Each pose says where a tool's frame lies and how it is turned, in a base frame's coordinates. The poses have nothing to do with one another.
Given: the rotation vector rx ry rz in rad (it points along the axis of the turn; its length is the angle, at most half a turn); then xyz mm.
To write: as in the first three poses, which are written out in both.
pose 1, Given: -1.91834, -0.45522, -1.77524, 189.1, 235.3, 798.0
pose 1, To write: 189.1, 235.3, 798.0, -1.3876, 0.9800, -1.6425
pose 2, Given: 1.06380, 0.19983, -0.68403, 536.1, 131.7, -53.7
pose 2, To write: 536.1, 131.7, -53.7, -0.6599, -0.1680, 1.0507
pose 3, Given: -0.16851, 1.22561, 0.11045, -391.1, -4.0, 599.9
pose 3, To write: -391.1, -4.0, 599.9, 0.4806, 1.1830, -0.5198
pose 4, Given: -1.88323, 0.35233, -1.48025, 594.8, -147.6, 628.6
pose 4, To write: 594.8, -147.6, 628.6, -0.5872, 1.1916, -1.8353
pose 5, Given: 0.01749, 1.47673, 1.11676, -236.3, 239.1, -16.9
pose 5, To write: -236.3, 239.1, -16.9, 2.0231, 0.8845, -1.2704
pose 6, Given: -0.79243, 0.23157, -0.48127, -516.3, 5.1, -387.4
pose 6, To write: -516.3, 5.1, -387.4, -0.3596, 0.3839, -0.7406
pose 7, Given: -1.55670, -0.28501, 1.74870, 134.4, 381.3, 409.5
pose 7, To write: 134.4, 381.3, 409.5, 1.4788, -1.1719, -0.9351
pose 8, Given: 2.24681, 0.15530, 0.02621, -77.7, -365.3, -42.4
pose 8, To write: -77.7, -365.3, -42.4, -0.1035, 0.0725, 2.2542
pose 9, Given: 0.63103, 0.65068, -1.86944, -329.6, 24.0, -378.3
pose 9, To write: -329.6, 24.0, -378.3, -1.9299, -0.1325, 0.7618
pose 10, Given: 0.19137, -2.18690, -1.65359, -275.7, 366.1, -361.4
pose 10, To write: -275.7, 366.1, -361.4, -3.0068, -0.3957, -1.8197
